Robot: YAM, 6 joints.
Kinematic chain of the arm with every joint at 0, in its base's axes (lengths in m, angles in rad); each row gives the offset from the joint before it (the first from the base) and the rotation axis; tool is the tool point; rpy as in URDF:
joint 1: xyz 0 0 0.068 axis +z
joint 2: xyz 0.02 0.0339 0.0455 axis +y
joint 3: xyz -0.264 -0.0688 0 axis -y
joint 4: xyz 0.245 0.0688 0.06 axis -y
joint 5: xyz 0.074 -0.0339 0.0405 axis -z
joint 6: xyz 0.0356 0 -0.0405 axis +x
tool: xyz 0 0 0 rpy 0 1.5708 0
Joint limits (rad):
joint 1: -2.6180..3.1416
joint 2: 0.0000..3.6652
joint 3: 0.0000..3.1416
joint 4: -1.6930..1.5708
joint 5: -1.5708..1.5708
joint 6: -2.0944..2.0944
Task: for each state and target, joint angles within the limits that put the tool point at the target. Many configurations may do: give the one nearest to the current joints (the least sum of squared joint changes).
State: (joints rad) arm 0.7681 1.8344 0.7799 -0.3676 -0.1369 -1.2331
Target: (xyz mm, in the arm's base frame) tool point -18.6 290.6 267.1
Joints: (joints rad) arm 1.6045 1.3446 0.9843 -0.3835 -0.2496 -1.2331
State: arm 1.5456 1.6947 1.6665 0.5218 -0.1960 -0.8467
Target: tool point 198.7 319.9 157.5
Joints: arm 1.0005 1.8161 0.9281 0.3076 -0.1535 -0.8467
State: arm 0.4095 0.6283 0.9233 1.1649 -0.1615 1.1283
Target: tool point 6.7 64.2 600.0
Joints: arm 1.2003 0.9595 1.4328 1.0685 -0.4978 1.1283
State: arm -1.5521 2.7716 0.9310 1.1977 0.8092 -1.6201
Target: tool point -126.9 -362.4 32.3
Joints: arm -1.8374 2.3910 0.8814 1.2983 0.8590 -1.6201
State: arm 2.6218 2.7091 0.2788 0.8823 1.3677 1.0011
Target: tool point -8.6 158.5 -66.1
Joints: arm 1.8477 2.6526 0.3727 0.9068 1.3969 1.0011
